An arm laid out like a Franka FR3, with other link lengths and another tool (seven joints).
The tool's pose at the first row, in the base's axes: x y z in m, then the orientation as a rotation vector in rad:
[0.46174, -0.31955, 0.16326, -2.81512, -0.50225, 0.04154]
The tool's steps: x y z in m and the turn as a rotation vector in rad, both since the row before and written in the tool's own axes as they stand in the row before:
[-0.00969, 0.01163, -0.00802, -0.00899, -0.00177, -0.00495]
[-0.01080, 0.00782, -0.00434, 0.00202, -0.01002, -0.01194]
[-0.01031, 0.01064, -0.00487, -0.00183, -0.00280, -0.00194]
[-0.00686, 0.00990, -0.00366, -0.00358, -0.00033, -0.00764]
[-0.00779, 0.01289, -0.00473, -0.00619, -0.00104, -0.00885]
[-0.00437, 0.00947, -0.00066, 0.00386, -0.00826, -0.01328]
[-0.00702, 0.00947, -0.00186, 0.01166, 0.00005, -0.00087]
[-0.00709, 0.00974, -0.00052, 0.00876, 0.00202, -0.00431]
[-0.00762, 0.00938, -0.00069, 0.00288, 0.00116, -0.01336]
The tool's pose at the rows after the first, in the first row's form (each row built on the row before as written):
[0.45715, -0.33550, 0.16752, -2.82278, -0.51105, 0.04087]
[0.45002, -0.34743, 0.16937, -2.81875, -0.52976, 0.05317]
[0.44456, -0.36195, 0.17102, -2.82032, -0.53343, 0.05629]
[0.44199, -0.37425, 0.17179, -2.82166, -0.54489, 0.05436]
[0.43981, -0.38985, 0.17281, -2.82522, -0.55870, 0.05252]
[0.43932, -0.40012, 0.17092, -2.81855, -0.57851, 0.06271]
[0.43665, -0.41173, 0.17014, -2.80700, -0.57749, 0.06563]
[0.43389, -0.42325, 0.16789, -2.79695, -0.58137, 0.06431]
[0.43057, -0.43470, 0.16579, -2.78985, -0.59915, 0.06074]

